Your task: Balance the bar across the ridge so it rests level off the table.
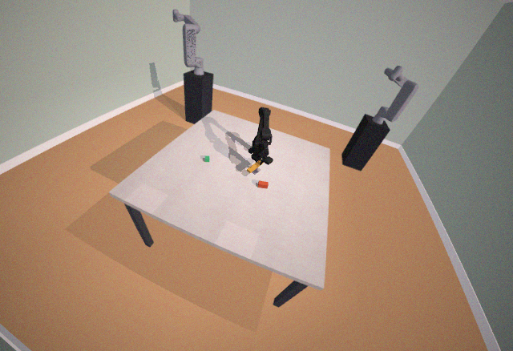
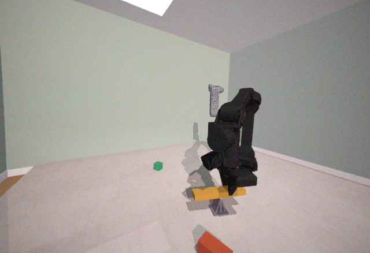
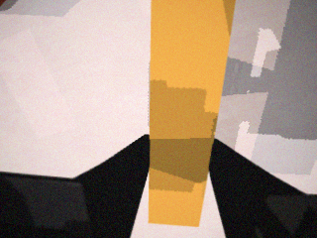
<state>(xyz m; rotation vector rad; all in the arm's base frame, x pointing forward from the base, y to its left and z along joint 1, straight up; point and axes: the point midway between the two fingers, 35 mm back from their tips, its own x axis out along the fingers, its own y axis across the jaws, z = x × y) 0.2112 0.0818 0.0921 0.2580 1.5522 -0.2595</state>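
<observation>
My gripper tip is now 30 mm short of the bar and 10 mm to the left of it. Also, from my gripper tip: green cube (100 mm ahead, 370 mm to the right, 40 mm below); then red block (140 mm ahead, 90 mm to the left, 40 mm below).
</observation>
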